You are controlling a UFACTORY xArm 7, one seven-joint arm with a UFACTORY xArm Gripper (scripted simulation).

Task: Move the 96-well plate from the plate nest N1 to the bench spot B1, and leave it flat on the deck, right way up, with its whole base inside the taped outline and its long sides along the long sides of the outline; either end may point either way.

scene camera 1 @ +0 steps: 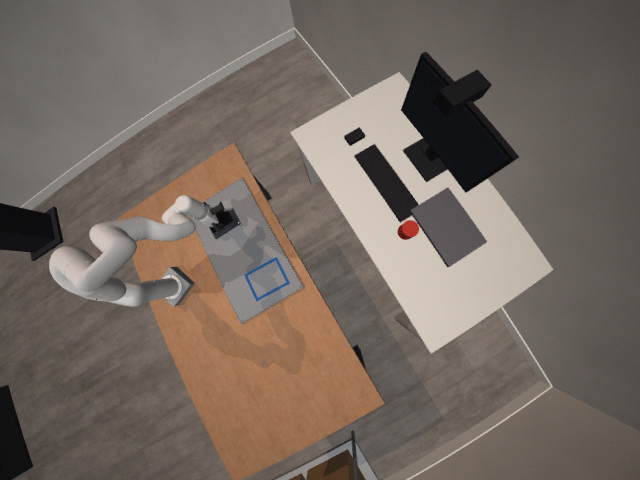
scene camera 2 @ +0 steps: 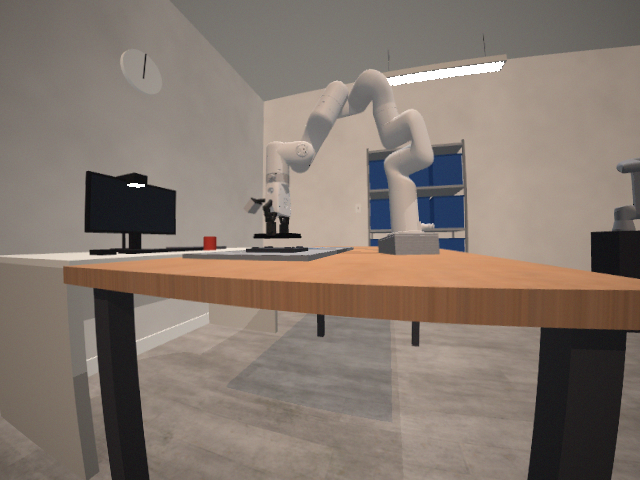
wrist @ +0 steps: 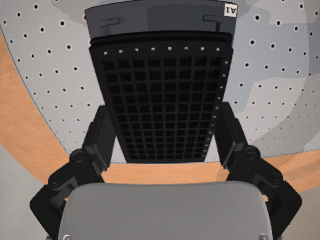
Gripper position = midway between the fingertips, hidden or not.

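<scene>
I can see my gripper in scene camera 2 (scene camera 2: 278, 235), and it appears in the wrist view as well (wrist: 164, 116). I also see a black 96-well plate (wrist: 160, 122).
</scene>
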